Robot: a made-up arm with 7 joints.
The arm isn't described. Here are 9 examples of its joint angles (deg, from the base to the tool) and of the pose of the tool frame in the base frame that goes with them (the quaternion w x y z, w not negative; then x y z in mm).
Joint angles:
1: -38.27 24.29 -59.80 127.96 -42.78 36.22 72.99
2: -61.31 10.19 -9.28 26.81 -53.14 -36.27 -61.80
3: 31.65 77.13 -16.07 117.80 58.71 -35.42 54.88
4: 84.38 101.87 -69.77 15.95 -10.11 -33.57 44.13
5: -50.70 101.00 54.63 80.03 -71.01 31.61 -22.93
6: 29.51 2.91 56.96 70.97 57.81 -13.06 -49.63
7: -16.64 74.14 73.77 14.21 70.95 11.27 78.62
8: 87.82 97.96 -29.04 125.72 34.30 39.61 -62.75
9: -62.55 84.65 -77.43 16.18 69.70 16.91 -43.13
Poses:
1: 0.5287 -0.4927 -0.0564 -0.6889 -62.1 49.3 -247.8
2: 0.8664 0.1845 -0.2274 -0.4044 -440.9 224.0 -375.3
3: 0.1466 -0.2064 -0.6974 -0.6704 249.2 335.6 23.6
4: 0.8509 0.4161 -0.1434 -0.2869 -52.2 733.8 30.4
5: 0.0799 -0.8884 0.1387 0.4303 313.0 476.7 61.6
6: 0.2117 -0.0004 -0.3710 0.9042 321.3 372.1 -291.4
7: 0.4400 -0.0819 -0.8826 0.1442 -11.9 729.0 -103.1
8: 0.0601 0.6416 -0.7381 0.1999 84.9 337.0 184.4
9: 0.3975 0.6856 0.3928 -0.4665 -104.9 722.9 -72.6
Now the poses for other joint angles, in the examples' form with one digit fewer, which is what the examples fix.
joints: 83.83 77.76 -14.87 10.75 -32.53 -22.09 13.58
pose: 0.643 0.619 -0.446 -0.071 143 722 32
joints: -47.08 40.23 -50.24 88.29 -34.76 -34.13 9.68
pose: 0.546 -0.427 -0.368 -0.620 -174 209 -392
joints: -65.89 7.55 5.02 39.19 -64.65 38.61 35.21
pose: 0.690 -0.089 0.623 -0.358 -420 227 -370
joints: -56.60 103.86 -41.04 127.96 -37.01 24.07 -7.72
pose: 0.396 0.020 -0.165 -0.903 11 344 -181
